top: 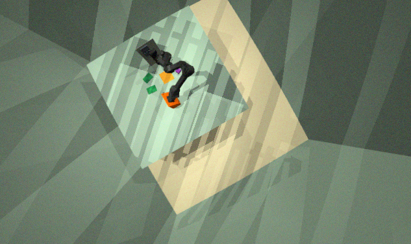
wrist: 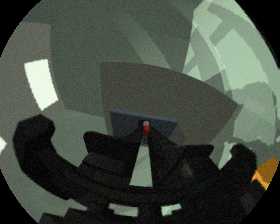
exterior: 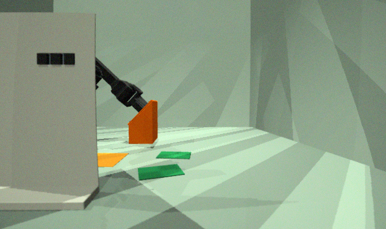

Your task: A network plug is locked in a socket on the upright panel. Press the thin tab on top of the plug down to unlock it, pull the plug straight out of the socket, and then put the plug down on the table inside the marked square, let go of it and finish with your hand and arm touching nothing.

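My gripper tip is 170 mm past the orange marked square, 30 mm to the left of it and 230 mm above it. The rest, counted from my gripper tip: white panel: 20 mm ahead, 20 mm to the left, 90 mm below; plug: right at my gripper tip.
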